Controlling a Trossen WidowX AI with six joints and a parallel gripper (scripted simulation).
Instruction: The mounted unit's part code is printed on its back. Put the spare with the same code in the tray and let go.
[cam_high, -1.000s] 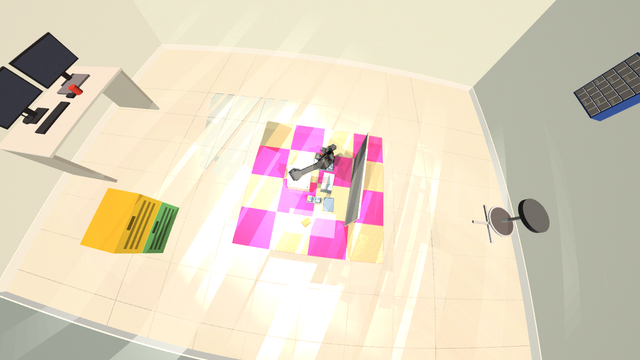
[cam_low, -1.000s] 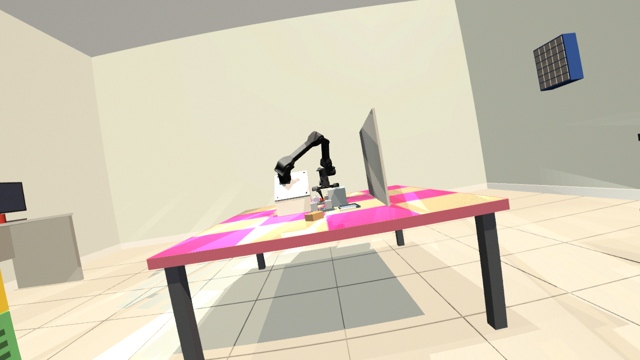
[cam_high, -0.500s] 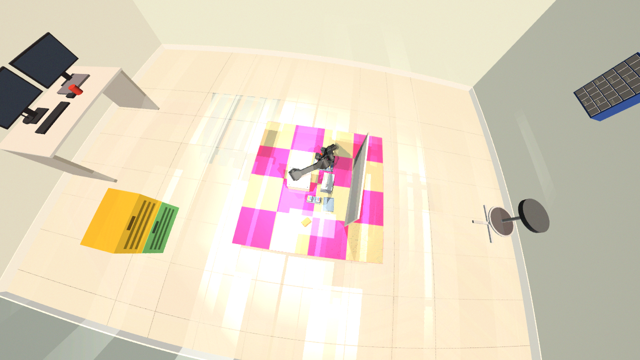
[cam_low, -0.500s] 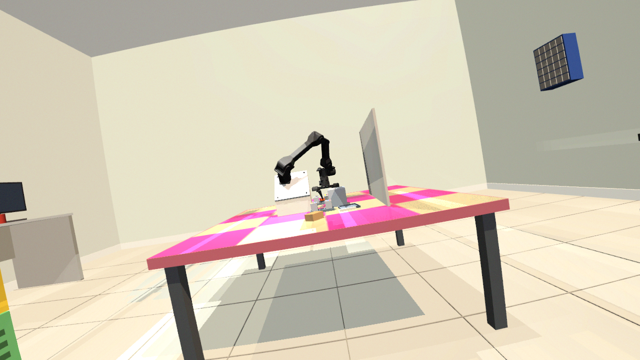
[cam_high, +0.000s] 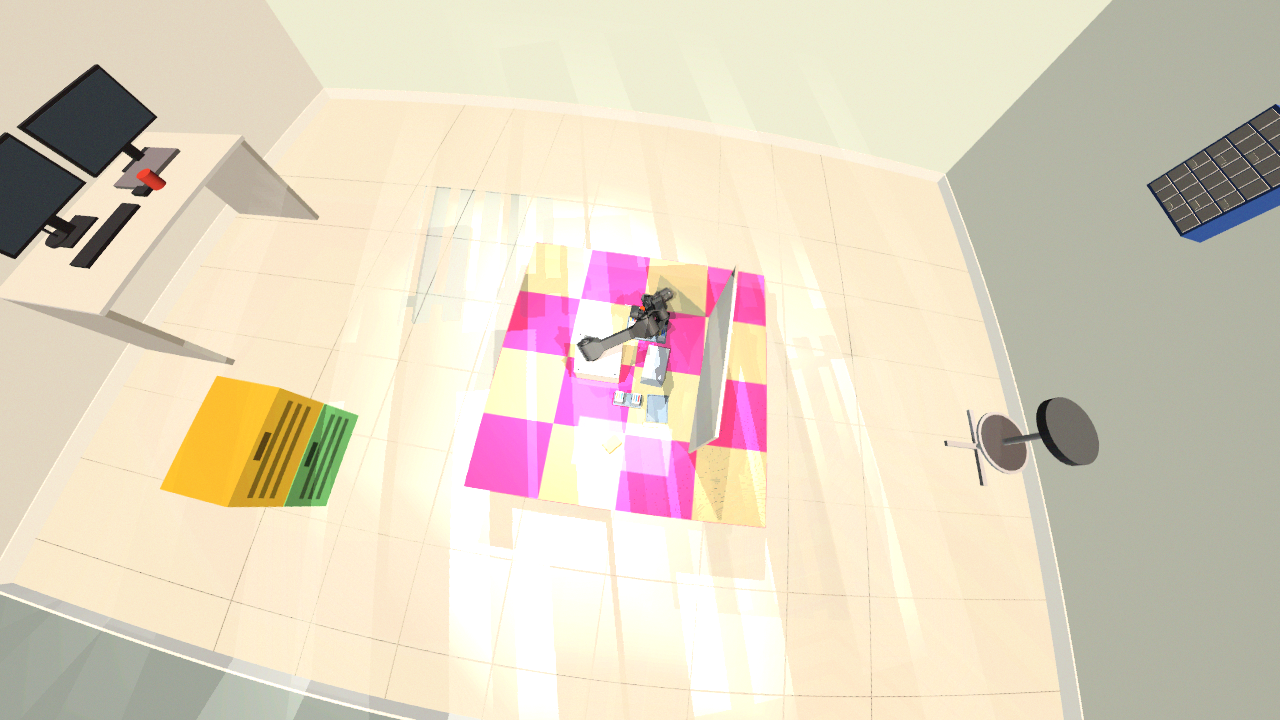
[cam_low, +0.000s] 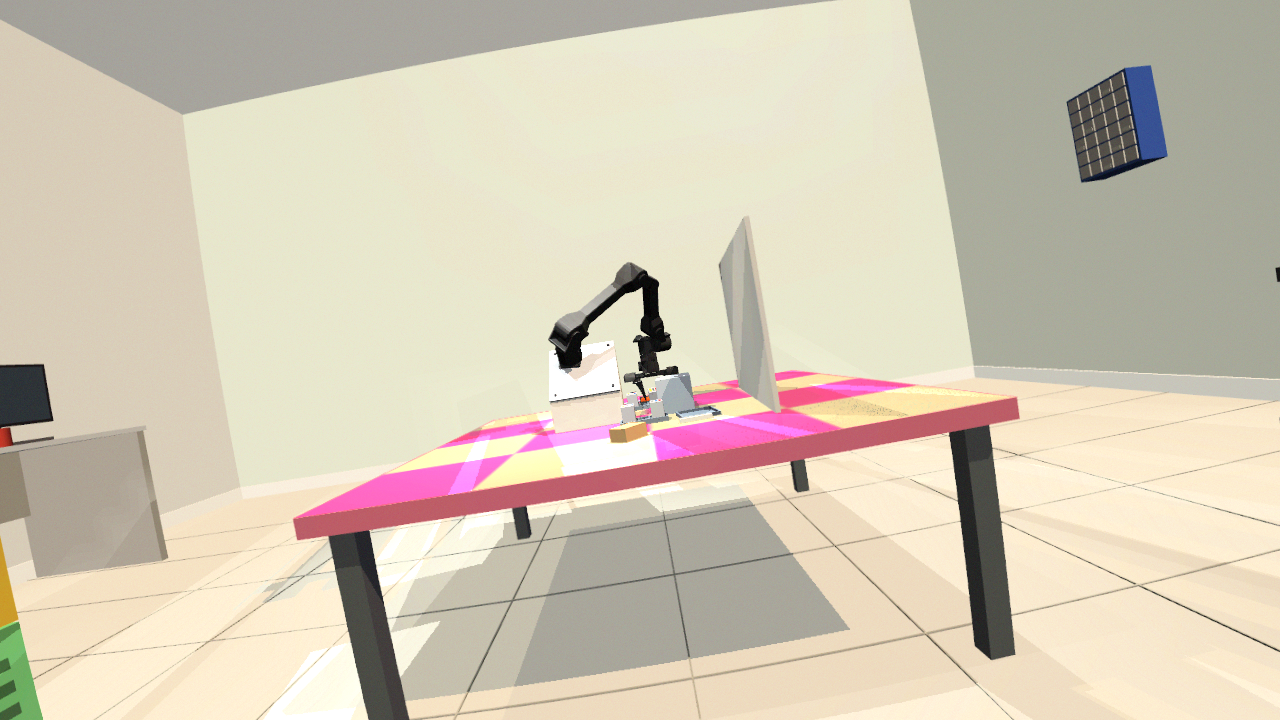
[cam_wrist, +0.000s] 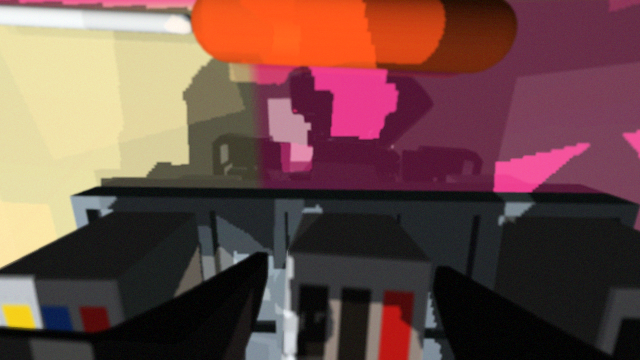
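Now: the pale-blue tray 42 cm to the right of my gripper tip, 12 cm ahead of it and 1 cm below it. Round my gripper tip: orange block 62 cm to the right, 4 cm behind; then upright mirror panel 30 cm ahead, 24 cm to the right, 21 cm above; then grey mounted unit 22 cm to the right, 7 cm ahead, 3 cm above.
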